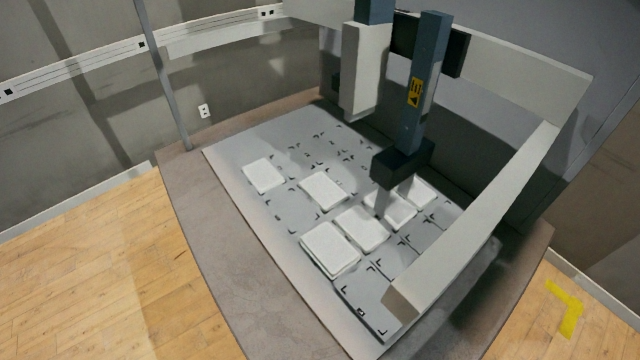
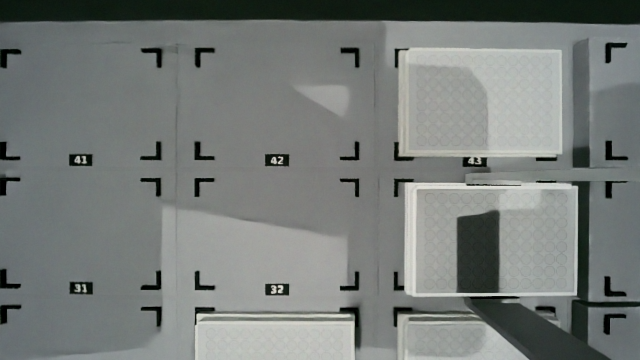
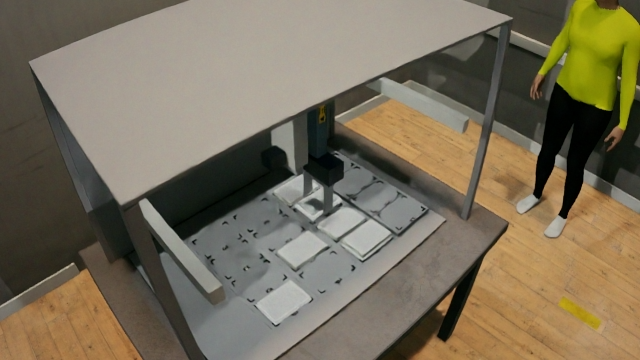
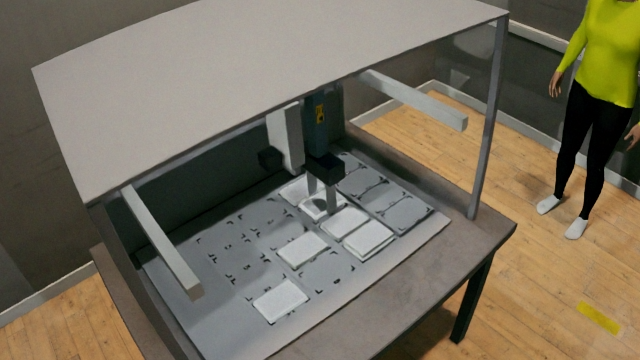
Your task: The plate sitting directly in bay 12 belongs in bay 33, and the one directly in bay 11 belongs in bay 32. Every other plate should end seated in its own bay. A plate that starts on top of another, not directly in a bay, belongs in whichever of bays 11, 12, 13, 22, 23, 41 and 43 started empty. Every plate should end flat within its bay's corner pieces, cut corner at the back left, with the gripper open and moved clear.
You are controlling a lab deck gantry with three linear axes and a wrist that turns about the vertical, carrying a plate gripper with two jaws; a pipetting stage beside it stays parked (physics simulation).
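Seen in the pictures: gripper, fingertip midpoint: (image 1: 390, 205) (image 2: 488, 239) (image 3: 318, 203) (image 4: 322, 203); robot's base, link origin: (image 1: 242, 170) (image 3: 275, 325) (image 4: 271, 324).
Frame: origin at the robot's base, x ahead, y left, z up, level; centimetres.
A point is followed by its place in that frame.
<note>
My gripper (image 1: 395, 202) @[x 39.2, y 25.7, z 1.9 cm] (image 2: 492, 240) @[x 39.2, y 25.7, z 1.9 cm] (image 3: 318, 204) @[x 39.2, y 25.7, z 1.9 cm] (image 4: 321, 203) @[x 39.2, y 25.7, z 1.9 cm] is shut on a white plate (image 1: 400, 217) @[x 44.2, y 24.2, z 2.6 cm] (image 2: 435, 240) @[x 34.9, y 25.7, z 2.6 cm] (image 3: 312, 212) @[x 34.5, y 23.2, z 2.6 cm], its jaws at the back and front edges. The plate is over bay 33, seemingly slightly above the deck and a little right of the left corner pieces. Bay 32 (image 2: 277, 250) @[x 22.8, y 24.3, z 0.0 cm] is empty, as is bay 12 (image 1: 292, 210) @[x 23.1, y 4.3, z 0.0 cm]. A plate (image 1: 263, 175) @[x 7.6, y 4.0, z 1.4 cm] (image 3: 283, 301) @[x 6.2, y 4.0, z 1.4 cm] sits in bay 11. Others sit in bay 43 (image 2: 525, 100) @[x 42.4, y 36.5, z 1.4 cm], bay 22 (image 1: 323, 191) @[x 23.8, y 14.5, z 1.5 cm] (image 2: 275, 342) @[x 22.9, y 17.5, z 1.4 cm] and bay 23 (image 1: 361, 228) @[x 39.7, y 14.4, z 1.4 cm]. Bay 13 holds what looks like two stacked plates (image 1: 330, 249) @[x 40.1, y 3.9, z 2.7 cm] (image 3: 367, 237) @[x 38.8, y 3.9, z 2.8 cm].
Bays 31, 41 (image 2: 80, 100) @[x 6.3, y 36.8, z 0.0 cm] and 42 (image 2: 275, 100) @[x 22.6, y 36.7, z 0.0 cm] hold no plate. The parked pipetting stage (image 1: 365, 70) (image 4: 286, 135) hangs beside the gripper column. Plates in bays 43 and 23 lie close behind and in front of the jaws. A person (image 3: 590, 60) stands beyond the table.
</note>
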